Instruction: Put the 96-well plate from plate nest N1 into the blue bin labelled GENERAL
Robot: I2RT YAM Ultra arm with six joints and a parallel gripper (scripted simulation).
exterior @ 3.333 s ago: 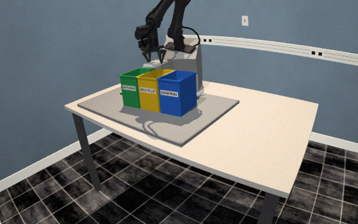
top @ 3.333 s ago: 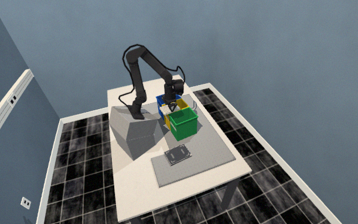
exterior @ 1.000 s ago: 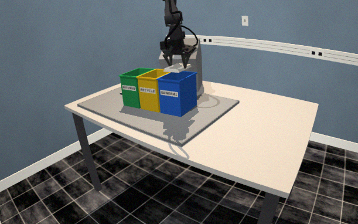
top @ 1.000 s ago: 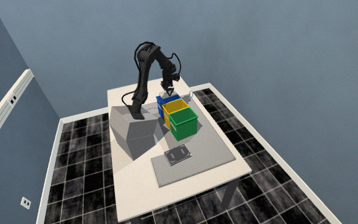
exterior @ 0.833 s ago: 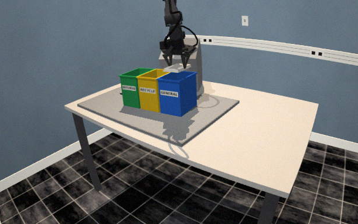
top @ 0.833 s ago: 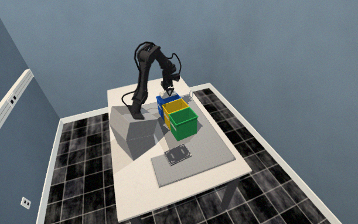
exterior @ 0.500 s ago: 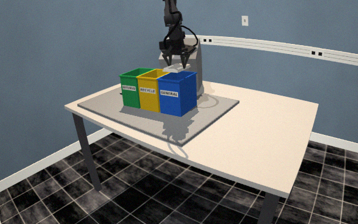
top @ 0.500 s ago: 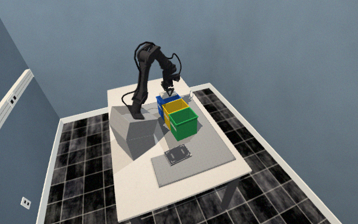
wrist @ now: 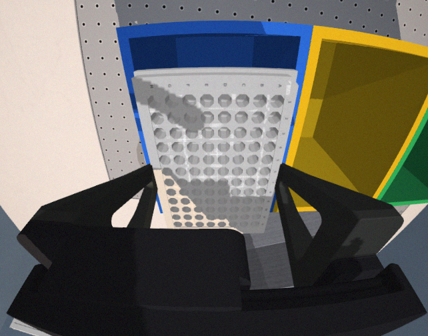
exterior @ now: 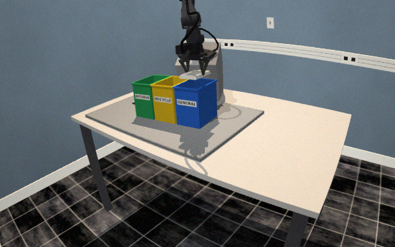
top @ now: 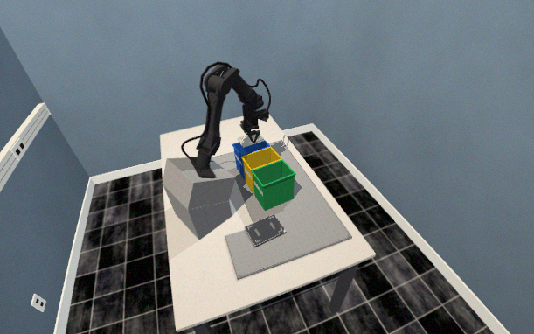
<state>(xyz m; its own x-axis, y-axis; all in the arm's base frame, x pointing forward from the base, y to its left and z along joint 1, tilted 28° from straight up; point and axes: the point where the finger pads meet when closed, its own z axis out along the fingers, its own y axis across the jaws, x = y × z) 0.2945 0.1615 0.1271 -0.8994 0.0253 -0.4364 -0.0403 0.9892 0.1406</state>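
Right now the blue general bin is 140 mm below my hand. The rest, counted from my hand: white 96-well plate 10 mm below; then green returns bin 10 mm ahead, 260 mm to the right, 140 mm below; then yellow recycle bin 10 mm ahead, 130 mm to the right, 140 mm below.
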